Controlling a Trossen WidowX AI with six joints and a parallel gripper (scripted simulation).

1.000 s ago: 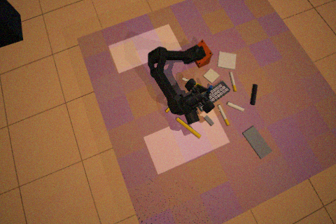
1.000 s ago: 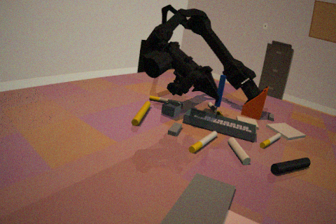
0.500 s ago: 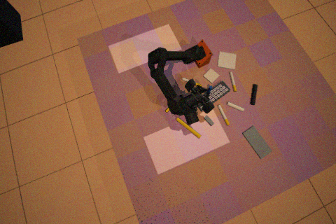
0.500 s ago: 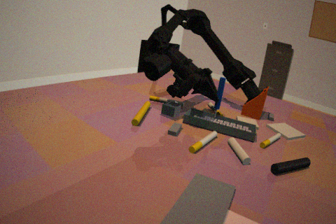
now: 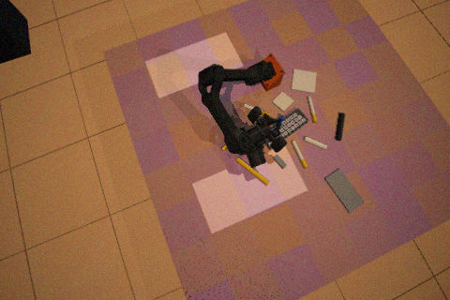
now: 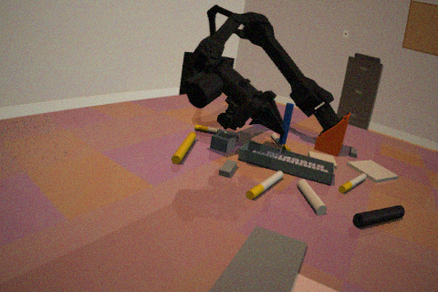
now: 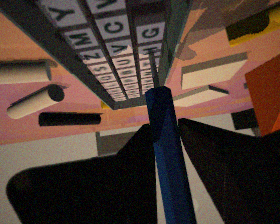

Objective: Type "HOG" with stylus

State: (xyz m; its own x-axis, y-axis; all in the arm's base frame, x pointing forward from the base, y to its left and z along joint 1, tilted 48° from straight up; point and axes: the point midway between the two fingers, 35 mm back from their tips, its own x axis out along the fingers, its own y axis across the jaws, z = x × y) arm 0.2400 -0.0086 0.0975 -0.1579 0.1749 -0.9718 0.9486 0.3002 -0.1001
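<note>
Right now my gripper tip is 130 mm to the right of the white cylinder, 110 mm short of it and 60 mm above it. Round my gripper tip: blue stylus: 10 mm below; then yellow stick: 160 mm to the right, 140 mm ahead, 60 mm below; then white pad: 210 mm to the left, 170 mm behind, 70 mm below.
</note>
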